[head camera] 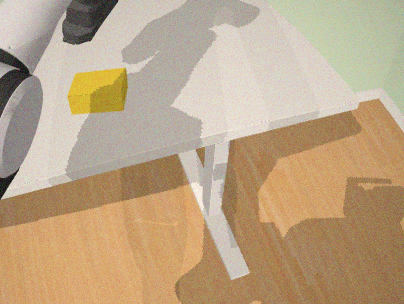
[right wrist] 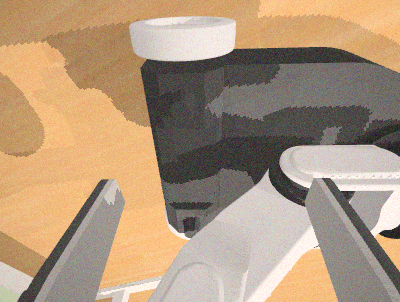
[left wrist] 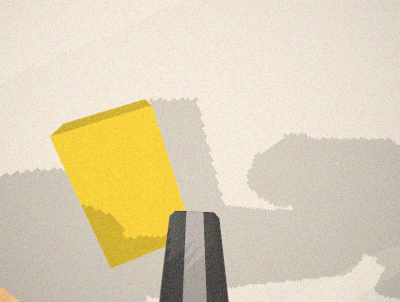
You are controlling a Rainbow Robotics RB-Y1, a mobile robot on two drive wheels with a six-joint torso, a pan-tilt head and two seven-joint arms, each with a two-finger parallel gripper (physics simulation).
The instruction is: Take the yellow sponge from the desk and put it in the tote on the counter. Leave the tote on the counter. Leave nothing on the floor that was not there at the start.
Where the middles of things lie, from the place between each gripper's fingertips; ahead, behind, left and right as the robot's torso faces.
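Yellow sponge [head camera: 97, 91]: from my right hand, 65 cm ahead, 45 cm to the left, 48 cm above.
From my left hand, the sponge: 2 cm to the right, 2 cm behind, 11 cm below.
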